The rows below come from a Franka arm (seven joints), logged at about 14 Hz.
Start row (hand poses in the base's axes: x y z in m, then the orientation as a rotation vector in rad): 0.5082, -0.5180, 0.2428, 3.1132, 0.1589, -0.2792
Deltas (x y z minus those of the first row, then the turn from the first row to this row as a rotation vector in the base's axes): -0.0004, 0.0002, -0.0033, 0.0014, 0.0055, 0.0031; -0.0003, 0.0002, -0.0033, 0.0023, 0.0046, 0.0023; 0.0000, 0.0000, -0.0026, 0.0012, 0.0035, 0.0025; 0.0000, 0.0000, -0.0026, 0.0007, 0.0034, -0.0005; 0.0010, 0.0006, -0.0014, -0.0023, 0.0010, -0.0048; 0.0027, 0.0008, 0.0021, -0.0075, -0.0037, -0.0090; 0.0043, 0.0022, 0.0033, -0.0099, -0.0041, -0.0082; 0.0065, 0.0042, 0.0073, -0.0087, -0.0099, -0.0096; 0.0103, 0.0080, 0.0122, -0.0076, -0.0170, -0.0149; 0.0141, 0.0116, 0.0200, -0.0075, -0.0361, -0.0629; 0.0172, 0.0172, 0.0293, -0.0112, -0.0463, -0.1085; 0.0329, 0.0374, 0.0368, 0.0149, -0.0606, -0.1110
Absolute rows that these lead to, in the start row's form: 0.5078, -0.5178, 0.2395, 3.1136, 0.1640, -0.2877; 0.5079, -0.5178, 0.2395, 3.1147, 0.1630, -0.2864; 0.5082, -0.5180, 0.2402, 3.1136, 0.1631, -0.2846; 0.5082, -0.5180, 0.2402, 3.1137, 0.1583, -0.2845; 0.5092, -0.5174, 0.2414, 3.1116, 0.1510, -0.2808; 0.5109, -0.5172, 0.2449, 3.1076, 0.1435, -0.2735; 0.5125, -0.5158, 0.2461, 3.1051, 0.1443, -0.2729; 0.5147, -0.5138, 0.2501, 3.1070, 0.1423, -0.2639; 0.5185, -0.5100, 0.2550, 3.1095, 0.1342, -0.2529; 0.5223, -0.5064, 0.2628, 3.1175, 0.0595, -0.2238; 0.5254, -0.5008, 0.2721, 3.1190, -0.0121, -0.2083; 0.5411, -0.4806, 0.2796, -3.1263, 0.0126, 0.1843
